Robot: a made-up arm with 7 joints.
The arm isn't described. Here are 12 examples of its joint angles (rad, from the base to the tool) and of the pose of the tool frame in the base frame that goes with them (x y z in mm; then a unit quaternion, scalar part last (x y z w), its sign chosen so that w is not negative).
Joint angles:
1: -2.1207 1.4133 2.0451 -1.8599 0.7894 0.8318 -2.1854
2: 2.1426 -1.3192 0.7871 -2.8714 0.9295 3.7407 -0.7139
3: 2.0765 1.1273 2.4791 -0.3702 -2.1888 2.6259 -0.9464
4: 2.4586 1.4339 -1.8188 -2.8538 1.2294 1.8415 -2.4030
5: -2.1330 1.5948 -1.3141 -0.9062 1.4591 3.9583 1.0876
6: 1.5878 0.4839 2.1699 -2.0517 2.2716 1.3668 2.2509
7: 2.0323 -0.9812 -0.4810 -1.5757 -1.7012 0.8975 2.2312
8: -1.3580 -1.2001 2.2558 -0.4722 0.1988 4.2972 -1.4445
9: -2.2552 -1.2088 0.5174 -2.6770 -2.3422 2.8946 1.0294
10: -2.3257 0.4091 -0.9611 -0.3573 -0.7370 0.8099 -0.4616
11: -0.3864 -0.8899 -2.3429 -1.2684 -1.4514 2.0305 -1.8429
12: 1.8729 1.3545 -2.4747 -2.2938 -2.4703 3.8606 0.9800
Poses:
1: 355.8 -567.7 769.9 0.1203 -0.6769 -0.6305 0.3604
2: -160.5 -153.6 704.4 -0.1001 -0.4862 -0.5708 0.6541
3: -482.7 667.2 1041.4 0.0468 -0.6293 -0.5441 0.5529
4: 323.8 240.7 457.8 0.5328 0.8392 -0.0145 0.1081
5: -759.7 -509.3 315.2 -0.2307 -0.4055 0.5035 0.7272
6: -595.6 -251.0 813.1 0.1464 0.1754 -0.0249 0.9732
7: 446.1 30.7 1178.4 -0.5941 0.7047 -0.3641 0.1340
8: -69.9 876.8 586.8 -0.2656 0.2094 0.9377 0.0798
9: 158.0 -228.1 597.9 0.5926 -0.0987 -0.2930 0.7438
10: -566.2 -198.1 1274.3 -0.0946 -0.9077 -0.4079 0.0287
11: -1021.3 -157.2 498.6 -0.8946 0.2476 0.3158 0.1967
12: 258.9 259.6 686.7 0.5957 0.5275 0.0452 0.6040
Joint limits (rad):
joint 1: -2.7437..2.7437
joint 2: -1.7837..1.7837
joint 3: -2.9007..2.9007
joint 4: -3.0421..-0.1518
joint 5: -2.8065..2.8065
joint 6: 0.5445..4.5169
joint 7: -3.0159..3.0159
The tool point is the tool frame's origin. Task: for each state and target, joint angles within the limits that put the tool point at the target. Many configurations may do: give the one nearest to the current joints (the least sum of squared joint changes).
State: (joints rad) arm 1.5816 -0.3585 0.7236 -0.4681 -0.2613 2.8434 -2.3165
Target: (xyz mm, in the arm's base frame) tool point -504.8 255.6 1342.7
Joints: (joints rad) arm 2.1851 0.2792 0.8752 -0.6088 -0.2214 2.0558 -2.3165
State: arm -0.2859 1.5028 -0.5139 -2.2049 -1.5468 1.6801 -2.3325
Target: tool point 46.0 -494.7 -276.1
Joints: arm -0.4344 1.6343 -0.6413 -2.0615 -1.5431 1.6519 -2.3325
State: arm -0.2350 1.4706 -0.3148 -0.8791 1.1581 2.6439 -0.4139
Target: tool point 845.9 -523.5 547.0
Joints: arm -0.2120 0.9457 -0.4572 -1.0332 1.2996 3.0460 -0.4139
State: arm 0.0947 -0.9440 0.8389 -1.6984 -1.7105 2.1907 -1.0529
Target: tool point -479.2 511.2 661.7
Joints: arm 0.4565 -1.1663 1.1193 -2.0135 -1.7721 2.3393 -1.0529
